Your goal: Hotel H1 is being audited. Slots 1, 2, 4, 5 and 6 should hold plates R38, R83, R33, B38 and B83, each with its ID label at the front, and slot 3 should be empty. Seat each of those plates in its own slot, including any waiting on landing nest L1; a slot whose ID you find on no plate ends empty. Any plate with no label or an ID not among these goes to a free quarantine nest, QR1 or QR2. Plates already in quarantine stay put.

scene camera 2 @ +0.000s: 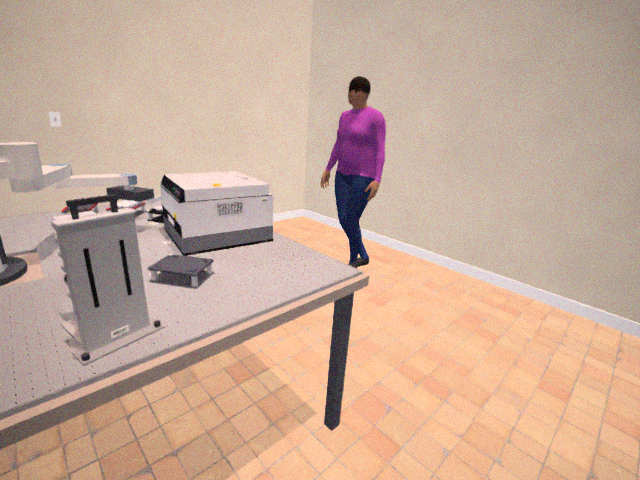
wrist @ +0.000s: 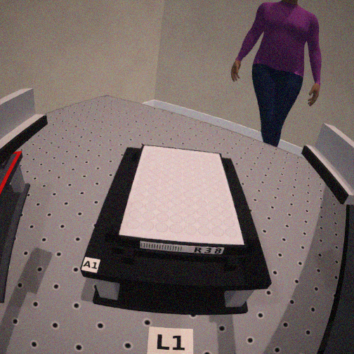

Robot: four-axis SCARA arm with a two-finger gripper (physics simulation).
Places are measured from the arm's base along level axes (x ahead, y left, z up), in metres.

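Pixels of known places: gripper, between the fingertips: point(scene camera 2: 157, 193).
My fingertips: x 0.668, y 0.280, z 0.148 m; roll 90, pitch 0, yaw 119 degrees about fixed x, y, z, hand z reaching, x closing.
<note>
Behind a point stands the place of what it marks.
A pale plate labelled R38 point(wrist: 182, 195) lies flat on landing nest L1 point(wrist: 175, 275), with its ID label at the front edge. My gripper point(wrist: 178, 113) is open and empty, its two fingers wide apart on either side of the plate in the wrist view. In scene camera 2 the fingers cannot be made out. A grey hotel tower point(scene camera 2: 105, 273) @(x 0.264, y -0.631, z 0.188 m) with a black top handle stands at the left of the table; its slots face away and their contents are hidden. The name on its small label is too blurred to read. Quarantine nests QR1 and QR2 cannot be identified by label.
A white instrument point(scene camera 2: 219, 211) @(x 0.725, y -0.250, z 0.172 m) stands behind a low dark stand point(scene camera 2: 180, 266) @(x 0.499, y -0.418, z 0.063 m) with a bare top. A red-edged stand point(wrist: 7, 200) is partly visible at the wrist view's left, a dark body point(wrist: 345, 300) at its right. A person point(scene camera 2: 359, 144) point(wrist: 282, 45) stands beyond the table point(scene camera 2: 289, 273) @(x 0.807, y -0.586, z 0.016 m).
</note>
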